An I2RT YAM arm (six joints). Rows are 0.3 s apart.
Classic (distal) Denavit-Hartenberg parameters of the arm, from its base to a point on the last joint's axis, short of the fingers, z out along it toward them. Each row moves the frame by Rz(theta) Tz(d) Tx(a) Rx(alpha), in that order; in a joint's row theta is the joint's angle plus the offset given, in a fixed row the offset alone. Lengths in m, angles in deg.
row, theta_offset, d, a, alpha
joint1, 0, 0.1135, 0.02, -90
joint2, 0, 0, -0.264, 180
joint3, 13.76, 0, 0.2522, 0
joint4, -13.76, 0, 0.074, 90
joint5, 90, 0, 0, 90
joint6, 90, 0.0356, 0, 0
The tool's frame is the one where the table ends.
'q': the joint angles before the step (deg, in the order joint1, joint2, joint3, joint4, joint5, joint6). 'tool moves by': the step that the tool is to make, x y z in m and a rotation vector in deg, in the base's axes. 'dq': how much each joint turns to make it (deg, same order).
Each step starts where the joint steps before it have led.
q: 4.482, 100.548, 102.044, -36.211, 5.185, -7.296
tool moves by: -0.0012, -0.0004, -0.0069, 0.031, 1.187, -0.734
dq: 0.003, -0.266, -1.492, -0.005, 0.530, 0.530
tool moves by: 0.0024, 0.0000, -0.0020, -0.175, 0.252, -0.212
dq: -0.004, 0.534, 0.265, 0.005, 0.259, -0.003
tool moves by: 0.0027, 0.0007, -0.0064, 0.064, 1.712, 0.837
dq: 0.000, 0.863, 0.150, -0.955, -0.787, -0.348
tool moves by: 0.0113, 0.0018, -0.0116, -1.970, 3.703, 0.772
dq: 0.177, 3.425, 2.831, -3.094, 0.609, -1.671
